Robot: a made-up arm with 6 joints.
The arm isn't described. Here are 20 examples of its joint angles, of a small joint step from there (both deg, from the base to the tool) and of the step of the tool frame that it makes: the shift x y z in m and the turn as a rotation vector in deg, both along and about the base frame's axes.
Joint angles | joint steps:
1: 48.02 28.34 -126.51 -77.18 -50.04 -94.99 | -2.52 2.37 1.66 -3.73 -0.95 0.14
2: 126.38 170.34 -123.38 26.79 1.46 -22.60 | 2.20 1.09 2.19 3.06 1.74 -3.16
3: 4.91 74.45 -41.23 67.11 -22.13 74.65 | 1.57 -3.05 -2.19 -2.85 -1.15 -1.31
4: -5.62 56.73 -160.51 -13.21 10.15 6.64 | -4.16 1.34 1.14 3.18 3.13 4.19
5: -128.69 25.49 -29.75 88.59 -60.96 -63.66 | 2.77 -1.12 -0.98 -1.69 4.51 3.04
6: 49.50 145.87 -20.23 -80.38 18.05 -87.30 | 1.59 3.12 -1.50 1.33 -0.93 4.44
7: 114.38 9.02 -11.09 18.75 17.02 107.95 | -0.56 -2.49 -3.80 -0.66 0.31 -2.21
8: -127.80 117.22 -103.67 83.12 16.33 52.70 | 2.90 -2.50 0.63 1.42 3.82 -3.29
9: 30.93 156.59 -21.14 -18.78 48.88 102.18 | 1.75 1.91 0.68 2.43 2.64 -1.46
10: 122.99 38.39 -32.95 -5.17 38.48 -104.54 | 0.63 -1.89 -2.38 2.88 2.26 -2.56
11: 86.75 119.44 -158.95 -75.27 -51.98 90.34 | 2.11 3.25 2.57 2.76 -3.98 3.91
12: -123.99 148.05 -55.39 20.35 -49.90 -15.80 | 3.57 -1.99 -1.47 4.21 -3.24 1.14
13: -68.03 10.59 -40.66 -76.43 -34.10 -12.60 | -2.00 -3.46 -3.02 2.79 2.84 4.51
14: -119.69 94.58 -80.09 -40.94 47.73 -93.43 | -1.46 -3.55 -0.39 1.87 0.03 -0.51
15: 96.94 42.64 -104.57 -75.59 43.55 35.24 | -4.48 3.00 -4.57 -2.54 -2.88 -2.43
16: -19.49 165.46 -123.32 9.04 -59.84 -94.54 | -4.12 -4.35 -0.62 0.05 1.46 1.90
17: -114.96 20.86 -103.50 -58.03 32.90 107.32 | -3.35 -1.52 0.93 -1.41 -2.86 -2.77
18: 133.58 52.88 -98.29 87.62 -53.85 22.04 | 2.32 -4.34 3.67 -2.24 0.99 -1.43
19: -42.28 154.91 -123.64 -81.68 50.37 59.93 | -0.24 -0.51 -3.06 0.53 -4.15 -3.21
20: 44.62 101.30 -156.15 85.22 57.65 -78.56 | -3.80 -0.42 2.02 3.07 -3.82 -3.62
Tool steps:
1: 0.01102 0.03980 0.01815 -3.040 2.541 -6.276
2: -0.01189 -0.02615 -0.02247 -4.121 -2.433 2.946
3: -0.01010 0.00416 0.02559 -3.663 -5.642 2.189
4: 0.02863 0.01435 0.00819 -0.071 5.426 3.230
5: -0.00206 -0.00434 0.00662 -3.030 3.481 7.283
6: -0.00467 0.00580 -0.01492 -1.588 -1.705 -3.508
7: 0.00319 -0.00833 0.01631 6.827 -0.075 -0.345
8: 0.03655 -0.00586 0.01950 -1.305 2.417 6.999
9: -0.00675 0.00384 0.00346 -3.543 4.210 0.451
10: 0.00170 -0.00882 0.00872 1.121 1.769 2.138
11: -0.01710 0.02733 -0.03086 -7.720 0.959 8.986
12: 0.01130 -0.02231 0.02378 -5.714 3.673 -1.371
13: -0.00913 0.02499 0.00444 -0.843 -7.260 0.426
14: 0.00418 0.02003 0.02082 -3.953 0.524 -1.392
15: -0.01339 -0.00036 0.02014 1.010 -4.520 -7.291
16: -0.01673 -0.04341 0.04973 0.368 -4.215 -3.187
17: 0.02564 0.00286 -0.00577 0.744 3.353 -7.004
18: 0.01833 -0.01751 -0.01010 1.498 -2.273 0.505
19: 0.00972 -0.00522 0.01637 -0.940 -1.603 4.485
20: 0.01989 -0.00907 0.00517 3.774 1.300 -4.789
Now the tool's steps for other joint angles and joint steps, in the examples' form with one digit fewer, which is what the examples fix.
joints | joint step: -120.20 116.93 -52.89 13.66 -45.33 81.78 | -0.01 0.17 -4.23 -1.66 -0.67 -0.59
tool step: -0.0056 -0.0134 0.0170 -3.19 3.71 1.42
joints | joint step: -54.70 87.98 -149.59 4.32 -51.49 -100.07 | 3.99 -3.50 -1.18 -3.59 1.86 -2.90
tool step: -0.0206 0.0391 0.0036 -2.13 -1.70 -1.85
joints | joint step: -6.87 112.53 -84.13 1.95 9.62 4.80 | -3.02 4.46 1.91 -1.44 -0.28 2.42
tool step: 0.0062 -0.0269 -0.0460 1.55 5.94 -3.80
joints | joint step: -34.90 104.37 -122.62 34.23 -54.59 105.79 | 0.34 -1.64 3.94 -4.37 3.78 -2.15
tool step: 0.0080 0.0066 -0.0026 -0.84 8.38 -1.28
